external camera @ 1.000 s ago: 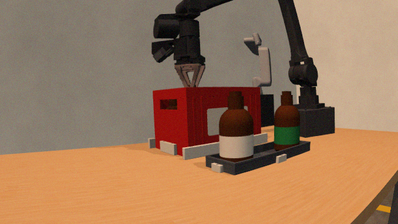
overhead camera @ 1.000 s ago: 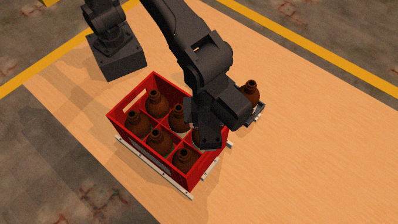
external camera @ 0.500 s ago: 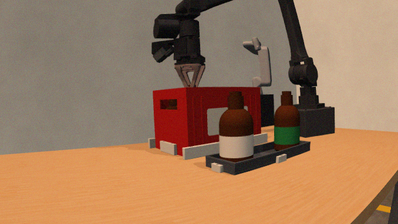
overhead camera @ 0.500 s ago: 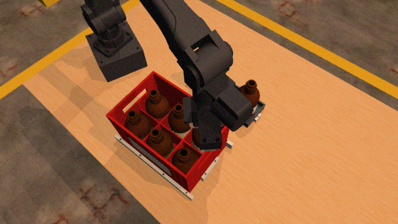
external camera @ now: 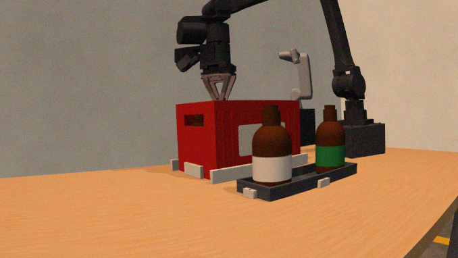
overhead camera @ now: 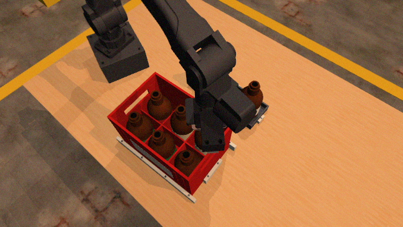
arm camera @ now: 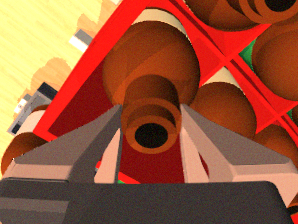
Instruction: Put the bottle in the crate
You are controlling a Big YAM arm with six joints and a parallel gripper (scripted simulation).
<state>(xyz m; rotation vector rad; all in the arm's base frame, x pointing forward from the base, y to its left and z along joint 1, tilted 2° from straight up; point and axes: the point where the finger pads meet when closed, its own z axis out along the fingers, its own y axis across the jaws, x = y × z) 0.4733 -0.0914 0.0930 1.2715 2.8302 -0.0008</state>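
The red crate is 9 cm below my hand, 9 cm behind it and 4 cm to the right of it. From my hand the other things lie so: dark tray: 20 cm to the left, 16 cm below, 7 cm behind.
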